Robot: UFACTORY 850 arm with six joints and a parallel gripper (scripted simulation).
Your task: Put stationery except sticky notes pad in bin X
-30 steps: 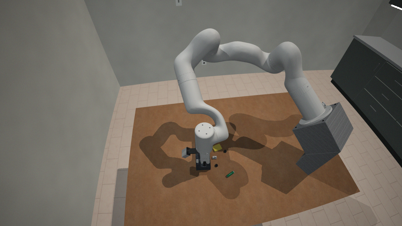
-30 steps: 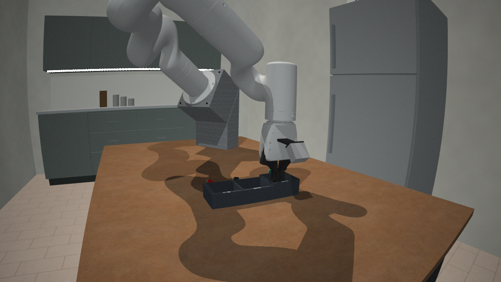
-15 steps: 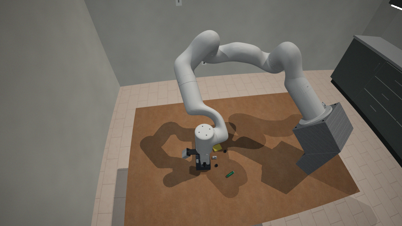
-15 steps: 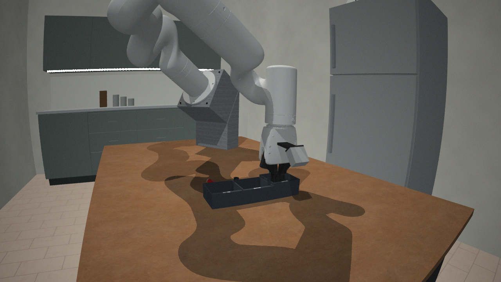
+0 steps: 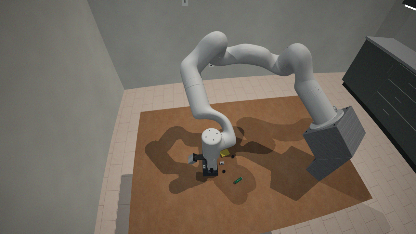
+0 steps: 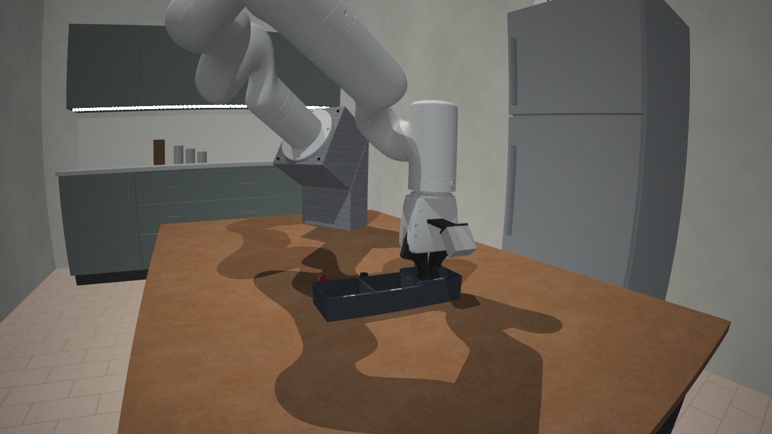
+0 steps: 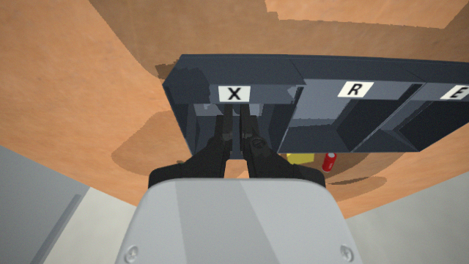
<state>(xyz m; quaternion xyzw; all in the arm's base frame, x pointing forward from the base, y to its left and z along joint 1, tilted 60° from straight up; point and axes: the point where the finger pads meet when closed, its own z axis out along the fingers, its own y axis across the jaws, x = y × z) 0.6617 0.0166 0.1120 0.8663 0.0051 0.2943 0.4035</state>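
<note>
Now: the pencil sharpener 70 mm behind my hand, 10 mm to the right of it and 30 mm below it. Also, from my hand: dark bin row: 10 mm behind, 80 mm to the right, 10 mm below; then sticky notes: 110 mm behind, 70 mm to the right, 30 mm below; then green cylinder: 120 mm behind, 120 mm to the left, 30 mm below.
</note>
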